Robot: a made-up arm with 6 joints. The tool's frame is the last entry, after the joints. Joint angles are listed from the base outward. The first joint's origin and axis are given. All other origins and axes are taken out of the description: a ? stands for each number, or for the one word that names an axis. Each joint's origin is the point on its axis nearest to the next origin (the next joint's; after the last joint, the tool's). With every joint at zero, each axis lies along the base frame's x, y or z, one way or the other. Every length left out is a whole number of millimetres.
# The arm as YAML. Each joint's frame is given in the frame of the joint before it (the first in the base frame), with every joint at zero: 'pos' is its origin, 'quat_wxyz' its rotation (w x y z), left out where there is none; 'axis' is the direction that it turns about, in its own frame. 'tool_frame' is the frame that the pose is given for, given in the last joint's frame.
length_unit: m
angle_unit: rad
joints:
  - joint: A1
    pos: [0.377, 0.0, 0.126]
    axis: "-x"
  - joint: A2
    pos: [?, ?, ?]
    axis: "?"
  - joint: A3
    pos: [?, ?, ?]
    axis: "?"
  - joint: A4
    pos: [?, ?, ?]
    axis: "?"
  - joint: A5
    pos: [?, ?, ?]
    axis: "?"
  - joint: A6
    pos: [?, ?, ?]
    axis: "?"
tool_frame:
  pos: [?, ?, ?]
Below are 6 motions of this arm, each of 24 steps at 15 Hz.
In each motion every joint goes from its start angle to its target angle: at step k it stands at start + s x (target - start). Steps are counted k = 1, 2, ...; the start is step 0. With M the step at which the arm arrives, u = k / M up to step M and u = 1 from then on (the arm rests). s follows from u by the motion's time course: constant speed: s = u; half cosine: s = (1 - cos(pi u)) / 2; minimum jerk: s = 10 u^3 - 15 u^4 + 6 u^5.
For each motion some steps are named. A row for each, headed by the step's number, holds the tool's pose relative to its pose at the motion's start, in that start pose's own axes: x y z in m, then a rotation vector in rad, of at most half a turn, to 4 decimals.
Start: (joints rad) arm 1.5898 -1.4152 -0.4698 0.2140 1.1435 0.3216
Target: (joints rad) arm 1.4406 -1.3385 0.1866 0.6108 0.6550 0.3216
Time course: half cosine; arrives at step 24
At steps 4, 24:
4: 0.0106 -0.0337 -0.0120 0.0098 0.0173 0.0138
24: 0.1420 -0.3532 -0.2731 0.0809 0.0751 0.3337

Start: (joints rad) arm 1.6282 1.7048 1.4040 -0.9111 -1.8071 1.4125
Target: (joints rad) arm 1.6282 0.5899 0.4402 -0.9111 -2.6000 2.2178
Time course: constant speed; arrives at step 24
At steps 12, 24:
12: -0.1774 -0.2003 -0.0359 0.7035 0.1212 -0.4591
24: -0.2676 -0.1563 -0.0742 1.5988 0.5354 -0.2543

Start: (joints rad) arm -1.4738 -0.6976 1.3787 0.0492 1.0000 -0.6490
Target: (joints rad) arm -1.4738 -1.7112 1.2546 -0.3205 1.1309 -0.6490
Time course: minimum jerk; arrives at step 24
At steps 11, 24:
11: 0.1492 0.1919 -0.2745 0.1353 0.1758 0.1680
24: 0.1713 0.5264 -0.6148 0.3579 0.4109 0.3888

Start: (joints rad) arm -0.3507 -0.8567 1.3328 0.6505 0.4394 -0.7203
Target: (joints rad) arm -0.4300 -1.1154 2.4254 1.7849 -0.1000 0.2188
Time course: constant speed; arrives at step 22
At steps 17, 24:
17: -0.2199 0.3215 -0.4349 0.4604 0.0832 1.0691
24: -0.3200 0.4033 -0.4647 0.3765 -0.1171 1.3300

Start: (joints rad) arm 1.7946 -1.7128 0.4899 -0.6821 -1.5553 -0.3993
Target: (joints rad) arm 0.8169 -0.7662 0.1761 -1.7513 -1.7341 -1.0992
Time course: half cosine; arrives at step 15
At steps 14, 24:
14: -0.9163 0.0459 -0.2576 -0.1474 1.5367 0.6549
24: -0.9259 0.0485 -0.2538 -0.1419 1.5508 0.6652

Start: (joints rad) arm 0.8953 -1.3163 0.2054 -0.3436 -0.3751 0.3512
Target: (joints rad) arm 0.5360 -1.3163 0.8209 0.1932 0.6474 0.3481
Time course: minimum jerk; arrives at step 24
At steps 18, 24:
18: 0.1531 0.1144 -0.4582 1.3873 -0.0737 0.7261
24: 0.1659 0.1478 -0.4916 1.5383 -0.1047 0.8201

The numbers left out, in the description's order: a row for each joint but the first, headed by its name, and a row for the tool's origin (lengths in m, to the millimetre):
A2: xyz 0.0 -0.002 0.075, axis +y
A3: xyz 0.164 0.0 0.011, axis +x
A4: xyz 0.0 -0.372 0.13, axis +z
A5: xyz 0.004 -0.371 0.0, axis +x
A6: xyz 0.0 -0.025 0.314, axis +y
tool: xyz 0.354 0.0 -0.116

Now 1 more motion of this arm.
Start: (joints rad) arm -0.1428 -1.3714 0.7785 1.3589 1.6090 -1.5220
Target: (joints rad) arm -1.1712 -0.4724 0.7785 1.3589 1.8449 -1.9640
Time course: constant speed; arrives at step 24
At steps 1, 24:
1: -0.0143 -0.0061 0.0798 0.0124 -0.0740 -0.0086
24: -1.0958 -0.7985 0.9001 0.7783 -1.4793 -0.4789

